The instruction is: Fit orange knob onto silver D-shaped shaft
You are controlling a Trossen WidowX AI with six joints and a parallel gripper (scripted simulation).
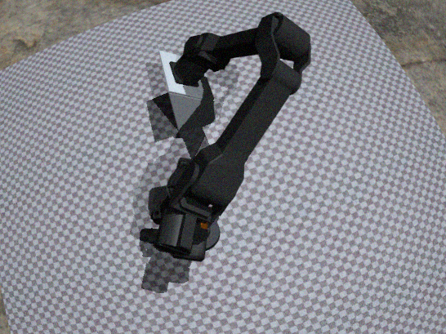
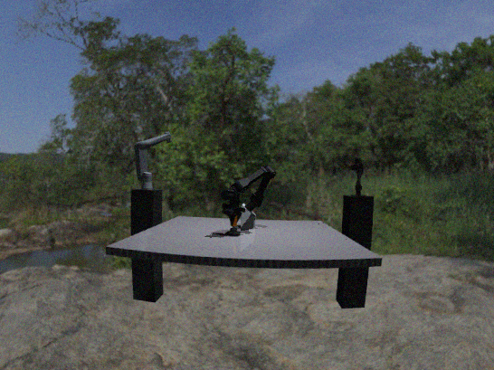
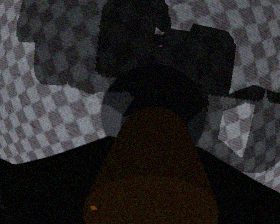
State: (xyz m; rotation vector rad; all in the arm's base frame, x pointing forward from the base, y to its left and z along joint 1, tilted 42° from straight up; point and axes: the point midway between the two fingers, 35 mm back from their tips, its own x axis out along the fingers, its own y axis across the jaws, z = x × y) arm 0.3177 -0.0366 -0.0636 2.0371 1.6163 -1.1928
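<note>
The orange knob lies 3 cm above my gripper tip. Round my gripper tip: round dark pedestal (4 cm below).
</note>
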